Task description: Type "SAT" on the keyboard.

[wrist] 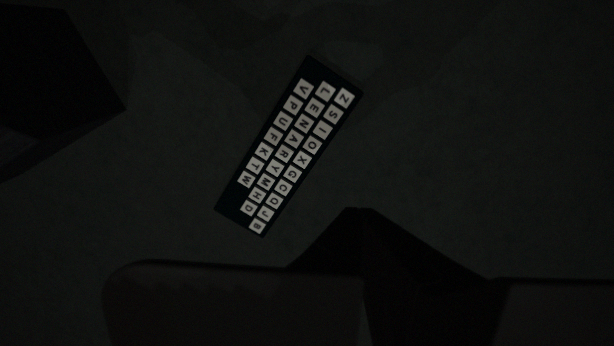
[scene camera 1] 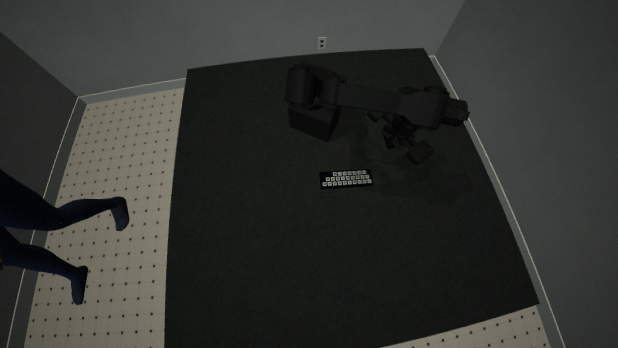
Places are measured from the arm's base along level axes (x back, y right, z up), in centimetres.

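Pixels of known places: gripper, fingertip midpoint: (wrist: 356,221) (scene camera 1: 388,147).
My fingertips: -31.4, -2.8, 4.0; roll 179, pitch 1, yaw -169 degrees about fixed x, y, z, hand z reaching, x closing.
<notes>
Ahead of a thing's pixels: the offset from my fingertips to its top centre, as dx, dy, dz. Level surfaces: height alone.
The keyboard {+4.2, +7.2, -24.5} (scene camera 1: 346,179) (wrist: 227,206) is a dark slab with white letter keys in three rows, and it lies flat on the dark mat. In the wrist view it lies slanted, with the S key {+0.1, +1.6, -24.5} (wrist: 333,114) near its upper right end, the A key {+3.4, +5.0, -24.5} (wrist: 294,139) in the middle row and the T key {+6.8, +8.8, -24.5} (wrist: 255,165) in the shorter left row. My gripper (scene camera 1: 390,144) (wrist: 356,221) is shut and empty. It hangs above the mat, up and to the right of the keyboard in the scene view, apart from the keys.
The dark mat {dz -26.3} (scene camera 1: 260,250) lies under the arm and keyboard. The arm's base (scene camera 1: 312,121) stands above and left of the keyboard in the scene view. A wall with an outlet (scene camera 1: 322,43) is at the back. A person's legs (scene camera 1: 85,207) show at the left, over tiled floor.
</notes>
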